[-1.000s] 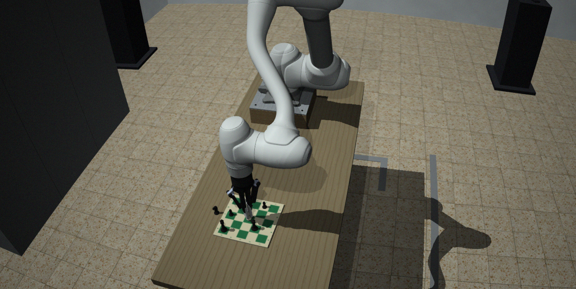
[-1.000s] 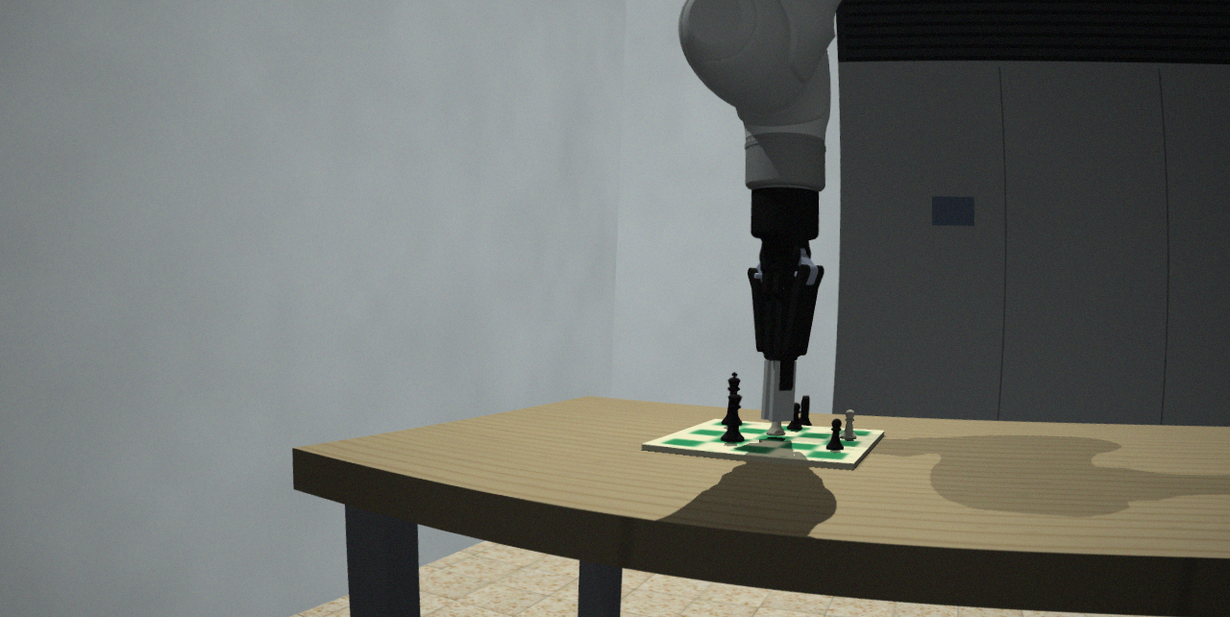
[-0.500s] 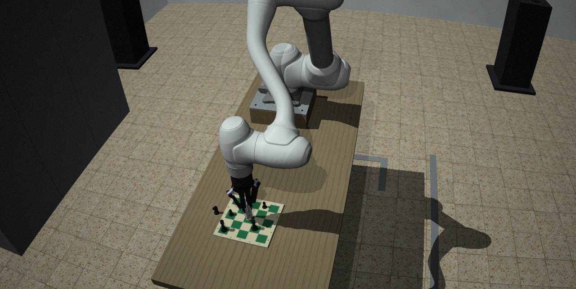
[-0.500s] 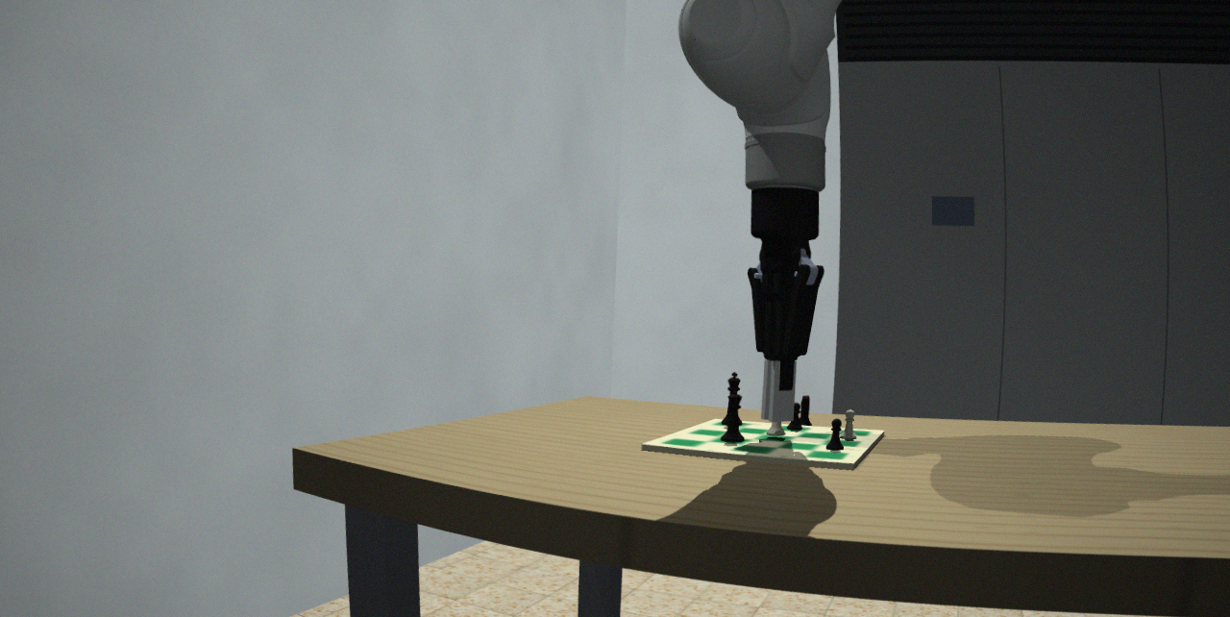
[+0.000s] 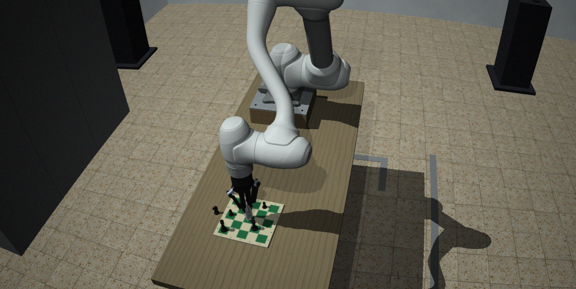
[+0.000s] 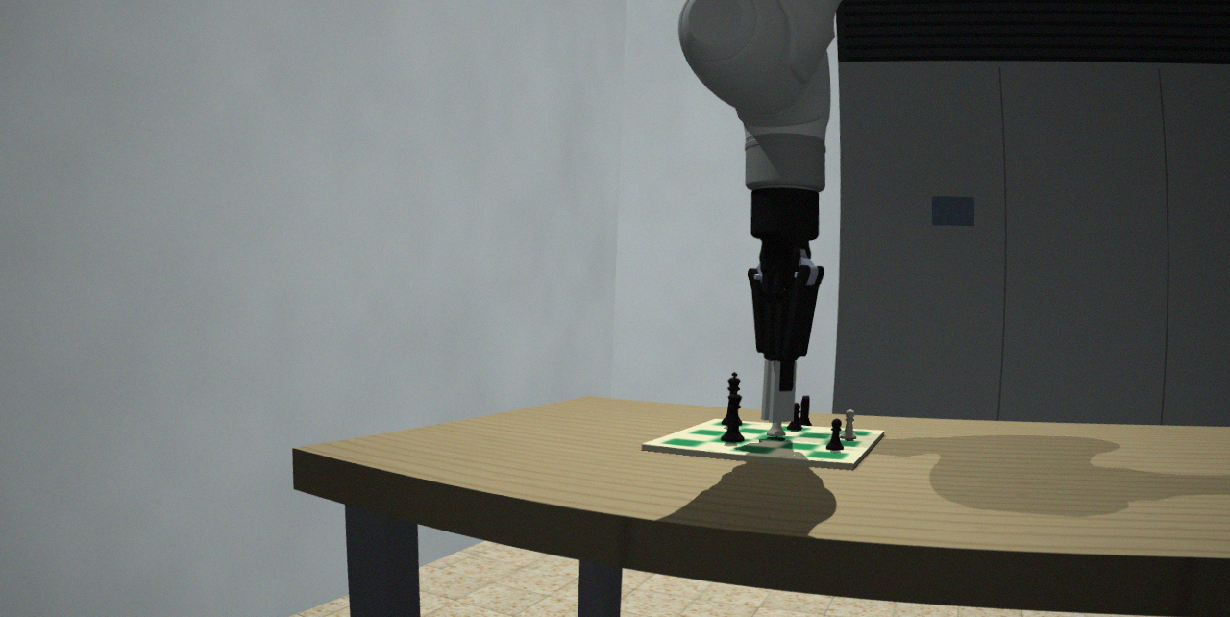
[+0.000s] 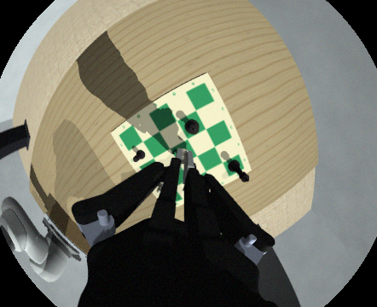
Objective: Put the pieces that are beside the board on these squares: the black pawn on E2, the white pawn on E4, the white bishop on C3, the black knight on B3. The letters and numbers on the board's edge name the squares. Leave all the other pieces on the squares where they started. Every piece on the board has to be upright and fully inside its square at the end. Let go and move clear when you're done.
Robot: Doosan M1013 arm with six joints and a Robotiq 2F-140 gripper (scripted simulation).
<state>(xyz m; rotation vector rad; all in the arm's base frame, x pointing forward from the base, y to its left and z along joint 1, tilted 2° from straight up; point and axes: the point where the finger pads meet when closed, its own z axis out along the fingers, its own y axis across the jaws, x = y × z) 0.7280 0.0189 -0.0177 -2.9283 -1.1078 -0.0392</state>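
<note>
Right now my hand is 3 cm above the white bishop. The rest, counted from my hand: white pawn 8 cm behind, 4 cm below, 3 cm to the right; black knight 14 cm to the right, 4 cm below, 1 cm behind; green-and-cream chessboard 6 cm below.
</note>
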